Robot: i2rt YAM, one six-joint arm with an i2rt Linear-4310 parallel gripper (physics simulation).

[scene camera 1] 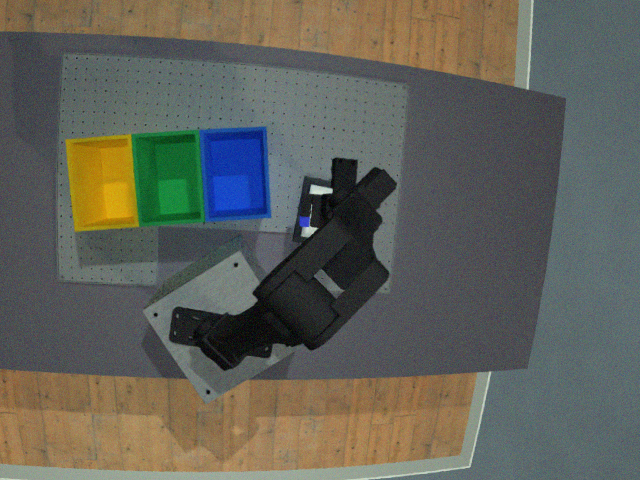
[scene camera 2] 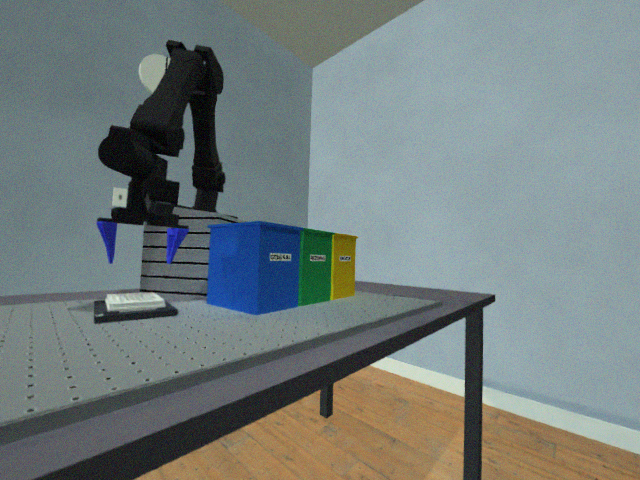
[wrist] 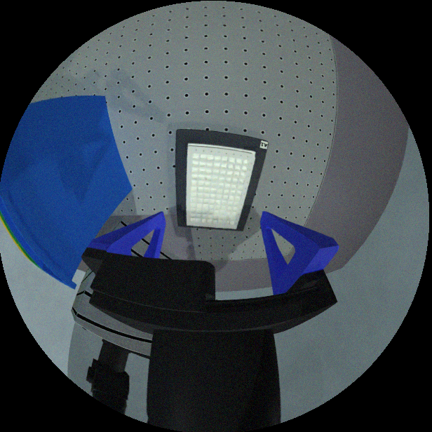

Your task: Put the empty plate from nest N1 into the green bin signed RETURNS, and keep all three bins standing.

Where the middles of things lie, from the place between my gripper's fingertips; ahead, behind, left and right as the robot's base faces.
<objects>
My hand is 1 cm past the white plate [scene camera 2: 127, 302], 1 cm to the left of it and 7 cm above it. Round my hand: dark nest [scene camera 2: 99, 307] (1 cm behind, 1 cm to the right, 9 cm below); blue bin [scene camera 2: 253, 267] (4 cm ahead, 21 cm to the left); green bin [scene camera 1: 167, 165] (1 cm ahead, 34 cm to the left).
</objects>
